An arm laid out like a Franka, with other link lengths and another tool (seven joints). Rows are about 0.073 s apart.
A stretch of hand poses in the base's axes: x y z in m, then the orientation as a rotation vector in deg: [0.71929 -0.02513 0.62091 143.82 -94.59 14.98]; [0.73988 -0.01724 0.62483 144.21 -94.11 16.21]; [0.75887 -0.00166 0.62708 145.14 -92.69 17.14]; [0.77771 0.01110 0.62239 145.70 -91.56 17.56]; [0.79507 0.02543 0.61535 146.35 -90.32 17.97]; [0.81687 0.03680 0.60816 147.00 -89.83 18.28]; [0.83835 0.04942 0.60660 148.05 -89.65 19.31]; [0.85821 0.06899 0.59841 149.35 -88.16 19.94]
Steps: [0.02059 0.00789 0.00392 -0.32 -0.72 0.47]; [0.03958 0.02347 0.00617 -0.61 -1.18 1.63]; [0.05842 0.03623 0.00148 -0.88 -1.28 2.47]; [0.07578 0.05056 -0.00556 -1.12 -1.39 3.40]; [0.09758 0.06193 -0.01275 -0.97 -1.67 3.93]; [0.11906 0.07455 -0.01431 -0.57 -2.64 4.51]; [0.13892 0.09412 -0.02250 -0.49 -3.06 5.84]
